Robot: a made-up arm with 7 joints. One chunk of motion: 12 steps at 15 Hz.
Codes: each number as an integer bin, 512 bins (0 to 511) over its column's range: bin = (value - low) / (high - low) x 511, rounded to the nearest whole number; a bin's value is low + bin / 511 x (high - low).
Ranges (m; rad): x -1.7..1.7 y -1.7..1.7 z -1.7..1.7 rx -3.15..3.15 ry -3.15..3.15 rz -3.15..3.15
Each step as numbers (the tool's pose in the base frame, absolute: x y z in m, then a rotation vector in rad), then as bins.
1 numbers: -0.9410 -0.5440 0.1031 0.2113 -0.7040 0.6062
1 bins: 114 174 271 273 198 305
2 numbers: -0.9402 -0.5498 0.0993 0.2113 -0.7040 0.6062
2 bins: 114 173 270 273 198 305
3 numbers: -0.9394 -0.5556 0.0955 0.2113 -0.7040 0.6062
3 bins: 114 172 270 273 198 305
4 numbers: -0.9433 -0.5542 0.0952 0.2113 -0.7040 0.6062
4 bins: 114 172 270 273 198 305
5 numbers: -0.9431 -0.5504 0.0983 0.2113 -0.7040 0.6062
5 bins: 114 173 270 273 198 305
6 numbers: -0.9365 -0.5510 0.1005 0.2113 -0.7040 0.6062
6 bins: 115 173 271 273 198 305
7 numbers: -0.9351 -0.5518 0.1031 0.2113 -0.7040 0.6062
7 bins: 115 173 271 273 198 305
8 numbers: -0.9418 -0.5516 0.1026 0.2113 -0.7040 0.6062
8 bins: 114 173 271 273 198 305
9 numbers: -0.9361 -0.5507 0.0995 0.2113 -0.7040 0.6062
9 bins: 115 173 270 273 198 305
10 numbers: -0.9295 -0.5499 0.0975 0.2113 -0.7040 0.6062
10 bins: 116 173 270 273 198 305
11 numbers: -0.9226 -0.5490 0.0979 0.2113 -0.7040 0.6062
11 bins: 117 173 270 273 198 305
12 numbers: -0.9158 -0.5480 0.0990 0.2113 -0.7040 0.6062
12 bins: 118 173 270 273 198 305
